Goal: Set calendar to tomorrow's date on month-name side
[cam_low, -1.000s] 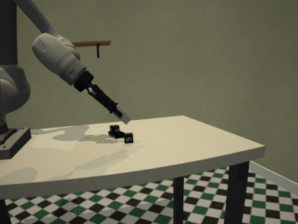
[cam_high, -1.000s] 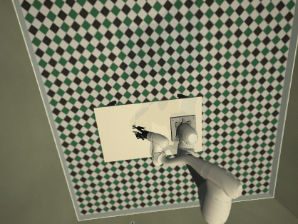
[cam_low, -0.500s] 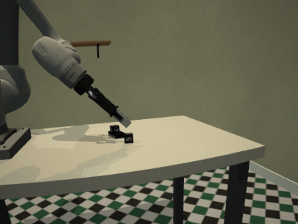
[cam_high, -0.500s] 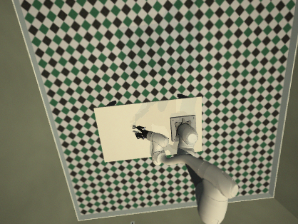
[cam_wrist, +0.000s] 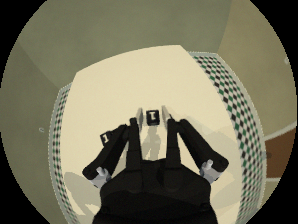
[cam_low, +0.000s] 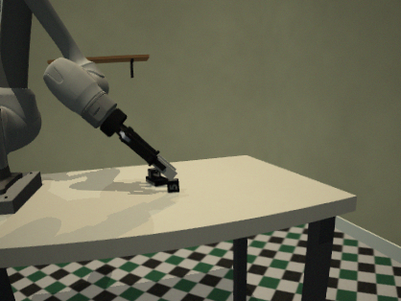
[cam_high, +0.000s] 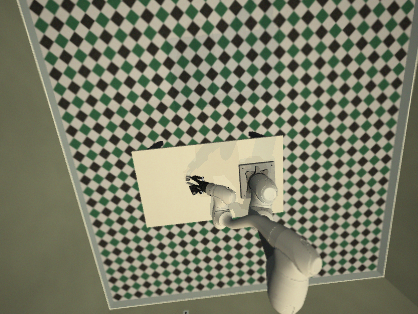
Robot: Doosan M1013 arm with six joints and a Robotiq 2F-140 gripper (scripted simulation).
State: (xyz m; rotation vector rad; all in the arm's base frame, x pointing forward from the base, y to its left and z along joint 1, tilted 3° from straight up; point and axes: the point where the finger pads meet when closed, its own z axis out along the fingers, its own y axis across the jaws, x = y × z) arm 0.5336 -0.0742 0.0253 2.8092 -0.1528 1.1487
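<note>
The black calendar cube lies 20 mm ahead of my hand and 50 mm below it. Round my hand: calendar tray: 10 mm behind, 100 mm to the left, 60 mm below.
</note>
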